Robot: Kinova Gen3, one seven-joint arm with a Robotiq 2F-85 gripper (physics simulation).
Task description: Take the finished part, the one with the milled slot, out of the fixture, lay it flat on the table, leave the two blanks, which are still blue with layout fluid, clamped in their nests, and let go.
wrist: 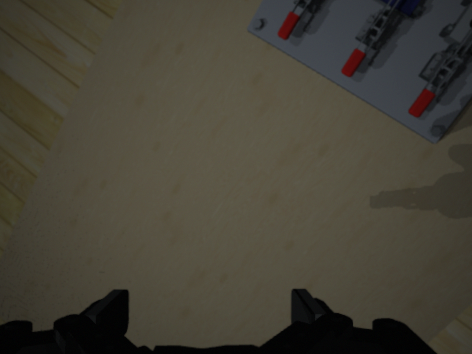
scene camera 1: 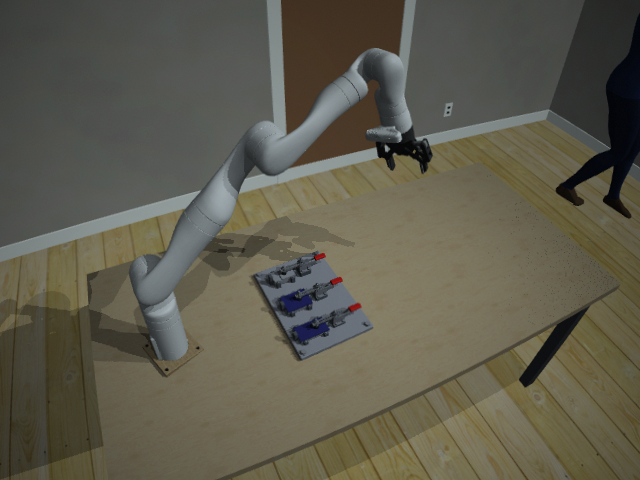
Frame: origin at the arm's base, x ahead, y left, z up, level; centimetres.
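Seen in the pictures: gripper, fingertip midpoint: (wrist: 210, 308) (scene camera 1: 408, 170); arm's base, link origin: (scene camera 1: 172, 347).
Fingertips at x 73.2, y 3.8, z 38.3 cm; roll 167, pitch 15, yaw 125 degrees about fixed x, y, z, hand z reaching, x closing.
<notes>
Offsets run from my fingertips to a thing's top centre. "*": to the spot under its first point. Level surfaces: height alone.
The fixture plate (scene camera 1: 341, 333) (wrist: 320, 55) lies on the table with three nests in a row, each with a red-handled toggle clamp. The finished part {dx -35.1, dy +8.1, dz -35.1 cm} (scene camera 1: 281, 279) is bare grey and sits in the rear nest in the scene view; its slot is too small to make out. One blue blank {dx -34.7, dy -2.9, dz -35.6 cm} (scene camera 1: 295, 302) (wrist: 407, 5) sits in the middle nest, and another blue blank {dx -34.4, dy -13.9, dz -36.1 cm} (scene camera 1: 311, 331) in the front nest. Clamp arms reach over all three parts. My gripper (scene camera 1: 407, 169) (wrist: 210, 308) is open and empty, pointing down, high above the table and well beyond the handle side of the plate.
The red clamp handles {* dx -22.0, dy +8.7, dz -33.1 cm} (scene camera 1: 320, 256) (wrist: 421, 103) stick out toward one edge of the plate. The table {dz -39.2 cm} (scene camera 1: 439, 232) (wrist: 200, 175) extends around the fixture. The arm's base plate (scene camera 1: 191, 353) is left of it. A person (scene camera 1: 622, 113) stands beyond the table at the right.
</notes>
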